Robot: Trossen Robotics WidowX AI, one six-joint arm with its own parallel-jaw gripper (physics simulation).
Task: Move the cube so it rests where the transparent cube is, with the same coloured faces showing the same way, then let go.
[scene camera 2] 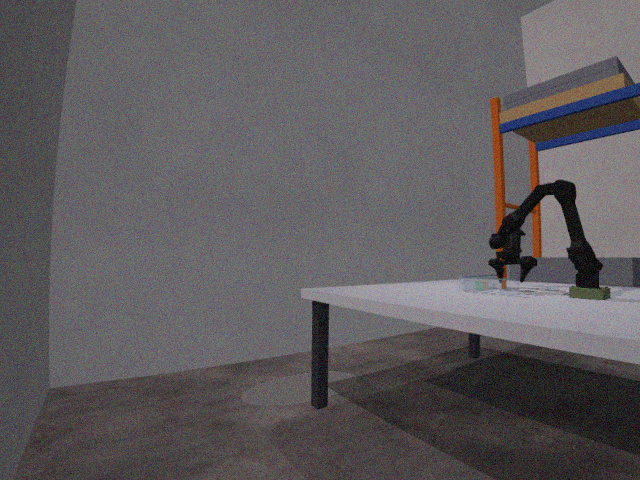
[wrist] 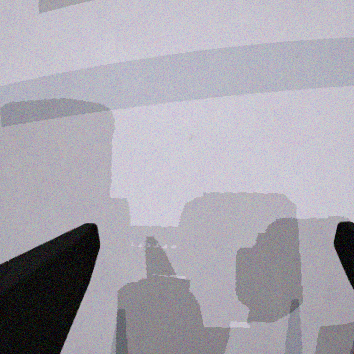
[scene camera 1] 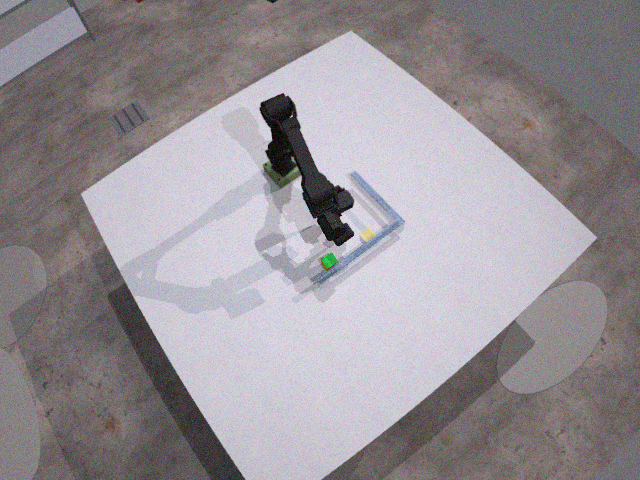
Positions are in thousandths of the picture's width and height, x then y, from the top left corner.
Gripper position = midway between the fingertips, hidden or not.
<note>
The gripper (scene camera 2: 798, 589) is open, holding nothing. Further things: an L-shaped rail (scene camera 1: 621, 468).
The gripper is seen too in the wrist view (wrist: 614, 662).
</note>
